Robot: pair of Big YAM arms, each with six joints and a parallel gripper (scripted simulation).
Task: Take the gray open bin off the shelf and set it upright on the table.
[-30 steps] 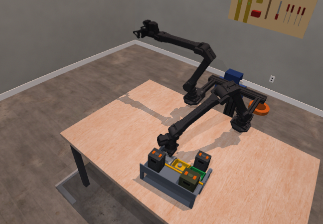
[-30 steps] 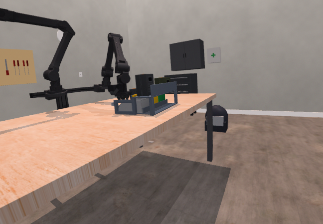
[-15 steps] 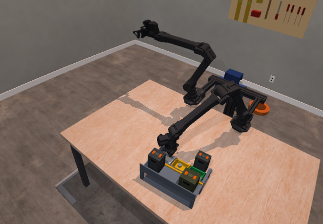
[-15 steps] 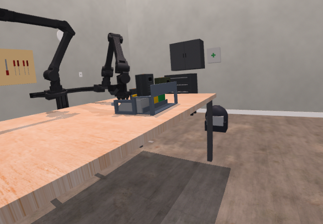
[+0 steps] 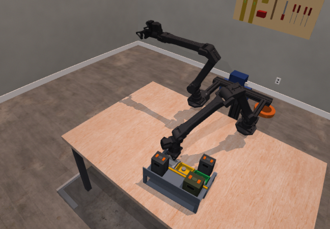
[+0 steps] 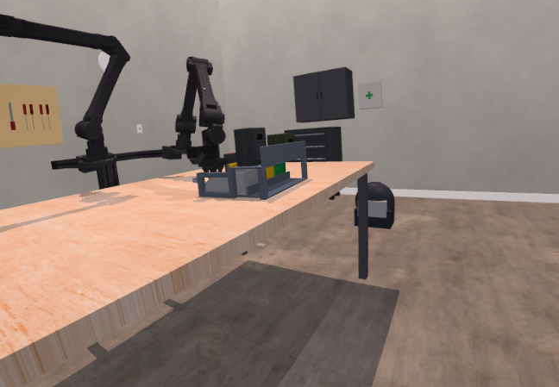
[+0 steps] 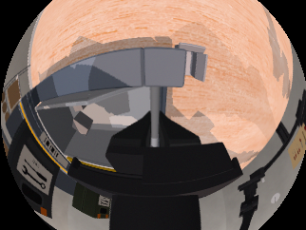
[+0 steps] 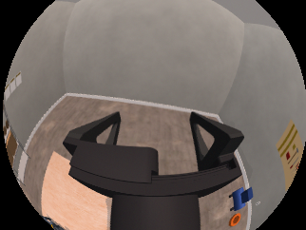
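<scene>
Now: left hand 8 cm short of the gray open bin, 1 cm to the right of it and 1 cm below it. From my left hand the other things lie so: yellow bin (6 cm ahead, 12 cm to the left, 1 cm above); then gray shelf (9 cm ahead, 13 cm to the left, 3 cm above); then green bin (5 cm ahead, 23 cm to the left, 1 cm above).
</scene>
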